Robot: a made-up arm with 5 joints.
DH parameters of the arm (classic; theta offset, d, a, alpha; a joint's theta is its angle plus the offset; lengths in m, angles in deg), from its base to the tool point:
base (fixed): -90 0.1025 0.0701 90
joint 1: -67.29 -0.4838 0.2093 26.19
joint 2: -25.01 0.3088 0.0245 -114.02
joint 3: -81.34 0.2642 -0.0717 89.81
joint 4: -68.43 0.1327 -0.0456 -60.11
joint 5: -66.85 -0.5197 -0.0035 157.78
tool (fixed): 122.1 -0.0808 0 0
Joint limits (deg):
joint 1: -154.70..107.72
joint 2: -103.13..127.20
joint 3: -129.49..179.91
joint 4: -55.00..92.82
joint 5: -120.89..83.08
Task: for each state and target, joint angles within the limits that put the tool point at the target. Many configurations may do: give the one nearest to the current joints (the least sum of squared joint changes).
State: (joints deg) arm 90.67 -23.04 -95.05 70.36 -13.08
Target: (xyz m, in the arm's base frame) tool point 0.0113 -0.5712 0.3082
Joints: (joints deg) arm 107.72 23.28 -117.81 28.36 -8.82
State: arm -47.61 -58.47 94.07 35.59 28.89
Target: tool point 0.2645 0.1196 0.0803
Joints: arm -39.95 -21.02 100.59 76.91 15.41
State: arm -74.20 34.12 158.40 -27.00 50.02
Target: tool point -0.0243 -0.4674 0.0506
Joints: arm -28.42 14.85 130.36 -55.00 58.22
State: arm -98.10 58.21 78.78 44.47 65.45
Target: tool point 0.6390 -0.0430 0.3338
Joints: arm -112.63 92.33 56.24 -3.48 70.88
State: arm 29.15 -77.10 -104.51 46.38 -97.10
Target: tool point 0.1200 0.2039 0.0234
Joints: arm -15.25 -103.13 -111.73 59.17 -97.62
